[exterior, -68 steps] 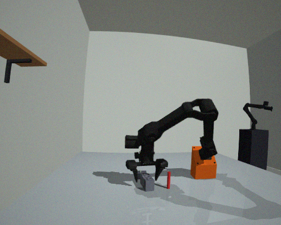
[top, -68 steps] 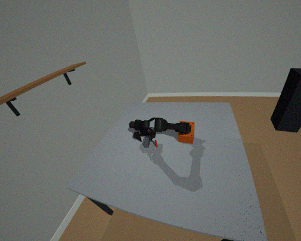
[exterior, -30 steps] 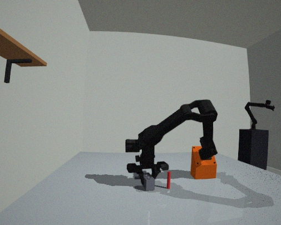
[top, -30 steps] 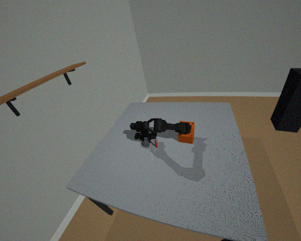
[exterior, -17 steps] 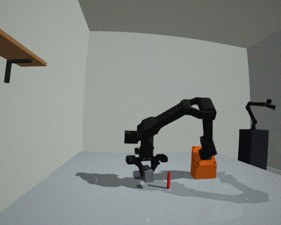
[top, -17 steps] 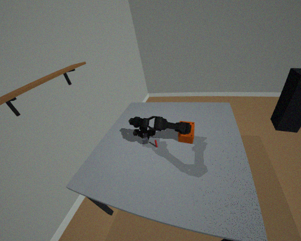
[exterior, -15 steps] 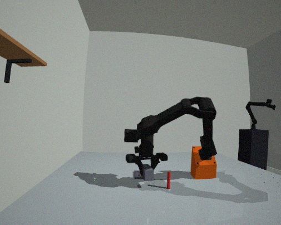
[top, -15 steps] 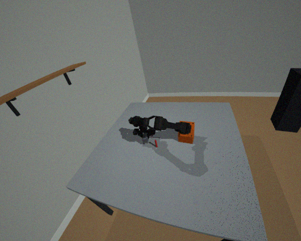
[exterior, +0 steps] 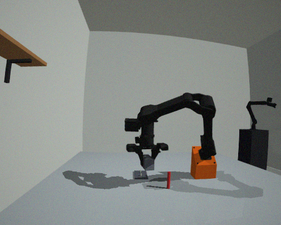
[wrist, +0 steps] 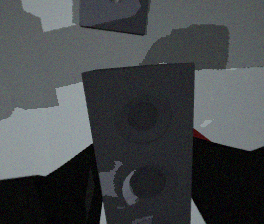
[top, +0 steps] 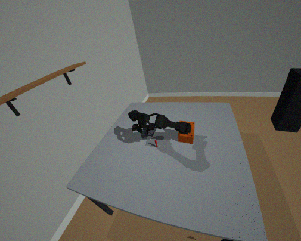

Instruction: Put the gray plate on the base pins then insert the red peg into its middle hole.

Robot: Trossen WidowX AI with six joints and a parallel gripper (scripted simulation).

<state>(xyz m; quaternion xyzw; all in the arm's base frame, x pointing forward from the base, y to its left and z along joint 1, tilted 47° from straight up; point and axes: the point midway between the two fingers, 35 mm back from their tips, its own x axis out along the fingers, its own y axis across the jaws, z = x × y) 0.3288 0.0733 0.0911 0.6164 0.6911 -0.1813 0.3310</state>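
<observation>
My gripper tip is now 10 cm past the red peg, 3 cm to the right of it and 6 cm above it. The rest, counted from my gripper tip: gray plate 3 cm above.
</observation>
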